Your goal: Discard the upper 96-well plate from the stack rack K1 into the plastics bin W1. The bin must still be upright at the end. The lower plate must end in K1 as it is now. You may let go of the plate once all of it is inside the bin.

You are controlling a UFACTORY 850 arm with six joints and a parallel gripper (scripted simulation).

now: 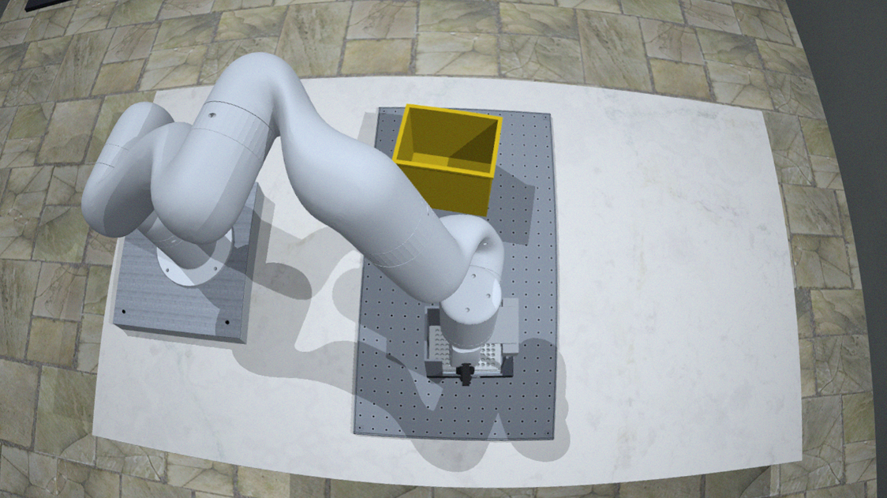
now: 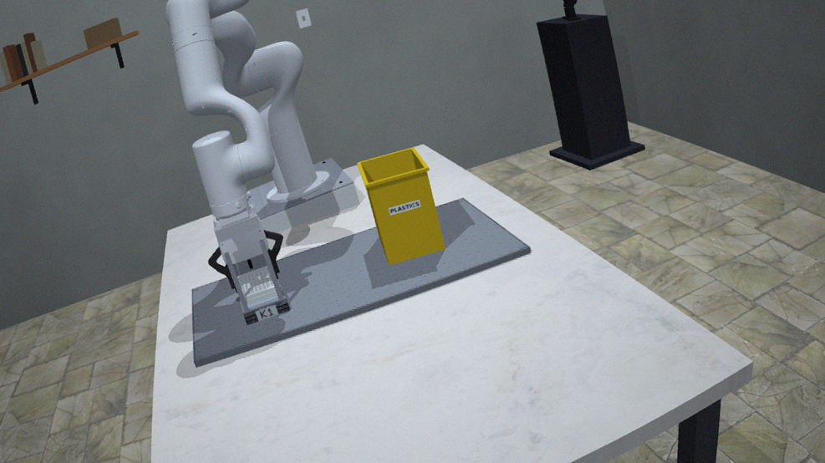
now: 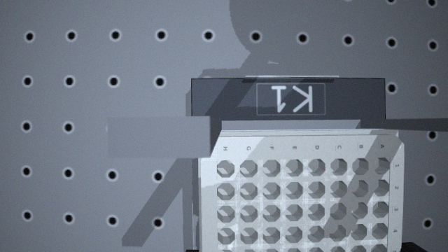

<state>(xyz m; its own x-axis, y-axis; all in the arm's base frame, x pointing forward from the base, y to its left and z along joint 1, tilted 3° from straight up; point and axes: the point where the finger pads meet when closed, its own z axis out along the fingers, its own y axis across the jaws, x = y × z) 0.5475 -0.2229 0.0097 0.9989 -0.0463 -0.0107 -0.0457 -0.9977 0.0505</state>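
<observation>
My hand is 10 mm above the 96-well plate. The rest, counted from my hand: yellow plastics bin: 20 mm behind, 350 mm to the left, 40 mm above.
</observation>
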